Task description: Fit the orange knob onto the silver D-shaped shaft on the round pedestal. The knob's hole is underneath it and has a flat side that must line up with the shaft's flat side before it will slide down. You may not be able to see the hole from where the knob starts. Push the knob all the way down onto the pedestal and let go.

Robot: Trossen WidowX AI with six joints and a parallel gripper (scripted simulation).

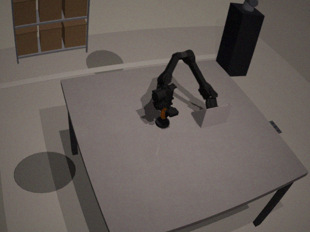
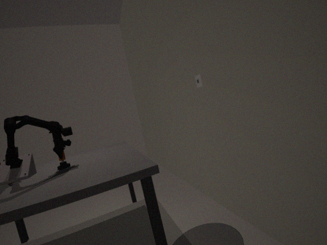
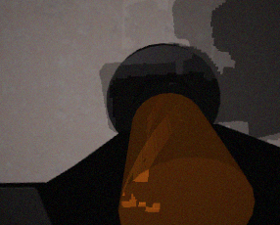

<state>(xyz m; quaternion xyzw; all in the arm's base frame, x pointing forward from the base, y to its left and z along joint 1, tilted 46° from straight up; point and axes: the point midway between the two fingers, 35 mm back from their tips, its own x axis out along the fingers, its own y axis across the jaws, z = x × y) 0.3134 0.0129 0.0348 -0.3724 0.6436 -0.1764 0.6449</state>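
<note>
Now: the orange knob 3 cm above my gripper tip. Round my gripper tip: round black pedestal (4 cm below).
</note>
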